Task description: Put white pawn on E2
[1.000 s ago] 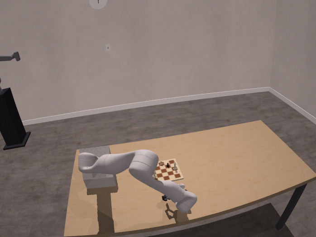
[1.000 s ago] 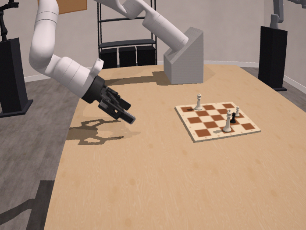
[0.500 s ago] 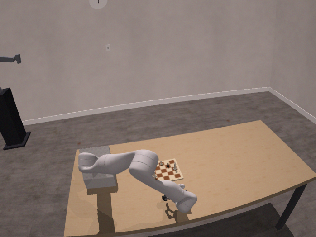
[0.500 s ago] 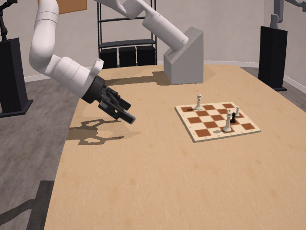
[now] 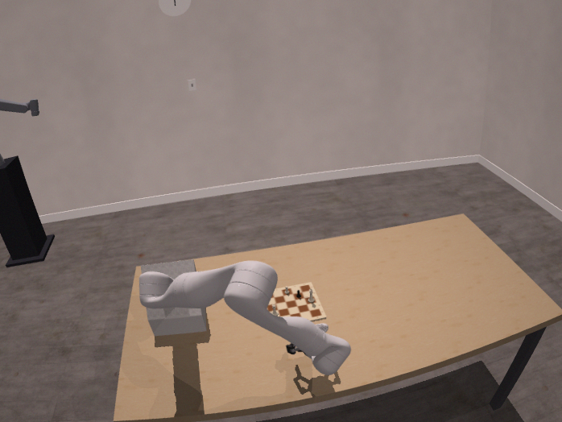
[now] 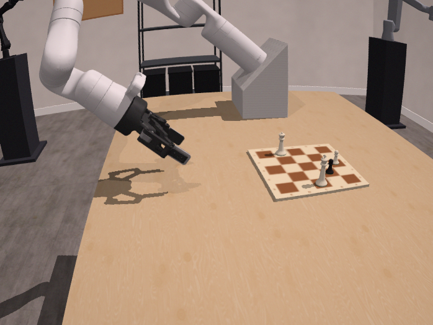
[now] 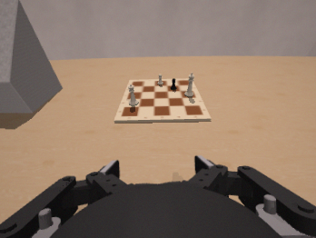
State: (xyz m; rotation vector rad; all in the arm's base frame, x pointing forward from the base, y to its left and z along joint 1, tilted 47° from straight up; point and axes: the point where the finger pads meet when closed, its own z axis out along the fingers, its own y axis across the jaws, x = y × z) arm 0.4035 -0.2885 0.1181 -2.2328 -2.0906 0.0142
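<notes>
My gripper is now 2 cm short of the white pawn, 33 cm to the right of it and 5 cm above it. Also, from my hand: white king: 10 cm ahead, 26 cm to the left, 3 cm below; black pawn: 6 cm ahead, 30 cm to the left, 5 cm below; chessboard: 2 cm ahead, 26 cm to the left, 6 cm below.
</notes>
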